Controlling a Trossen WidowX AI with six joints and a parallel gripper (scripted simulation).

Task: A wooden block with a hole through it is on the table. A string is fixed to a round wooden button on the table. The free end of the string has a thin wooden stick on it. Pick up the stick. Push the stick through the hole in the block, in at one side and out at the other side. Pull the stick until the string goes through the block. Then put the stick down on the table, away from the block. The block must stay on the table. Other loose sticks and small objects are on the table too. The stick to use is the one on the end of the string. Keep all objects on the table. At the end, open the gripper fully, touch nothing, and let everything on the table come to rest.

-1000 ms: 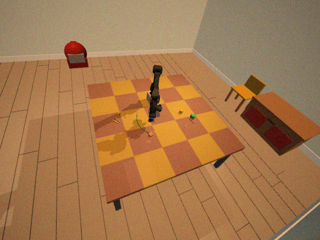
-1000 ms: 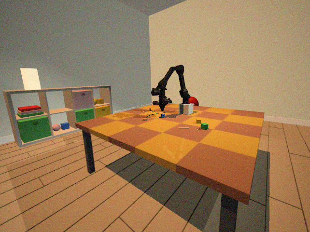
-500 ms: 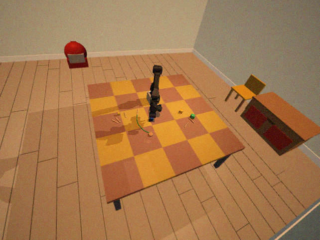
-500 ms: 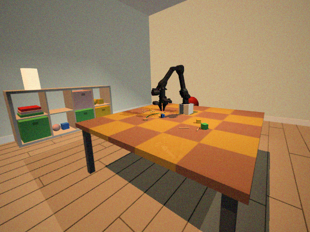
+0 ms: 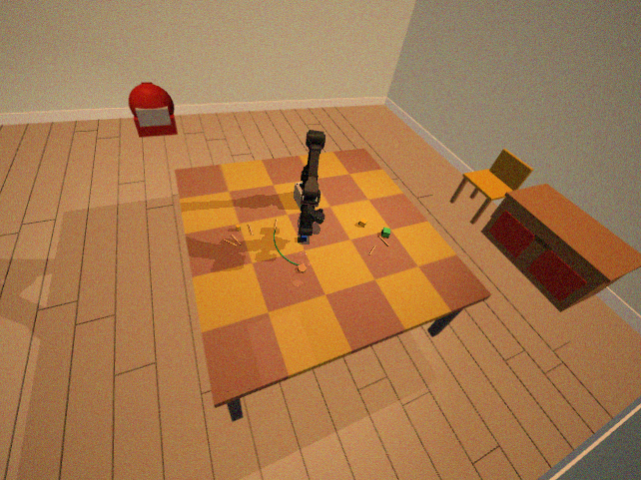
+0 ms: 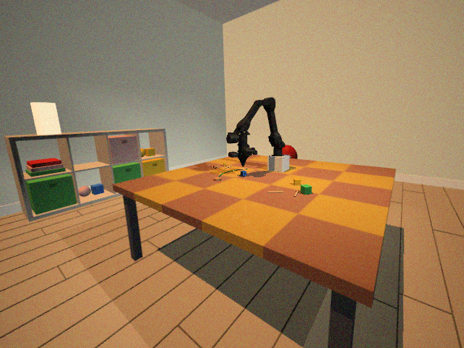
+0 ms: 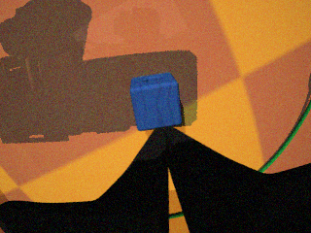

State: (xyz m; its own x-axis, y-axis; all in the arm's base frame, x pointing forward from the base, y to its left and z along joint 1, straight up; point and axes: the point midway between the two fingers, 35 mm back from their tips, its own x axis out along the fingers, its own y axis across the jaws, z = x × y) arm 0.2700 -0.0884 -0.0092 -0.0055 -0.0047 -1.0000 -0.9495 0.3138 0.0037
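Now: the blue cube 5 cm below my gripper tip. Also, from my gripper tip: round wooden button (18 cm ahead, 6 cm to the right, 5 cm below); then thin wooden stick (11 cm behind, 12 cm to the right, 6 cm below); then yellow cube (4 cm behind, 35 cm to the left, 4 cm below).
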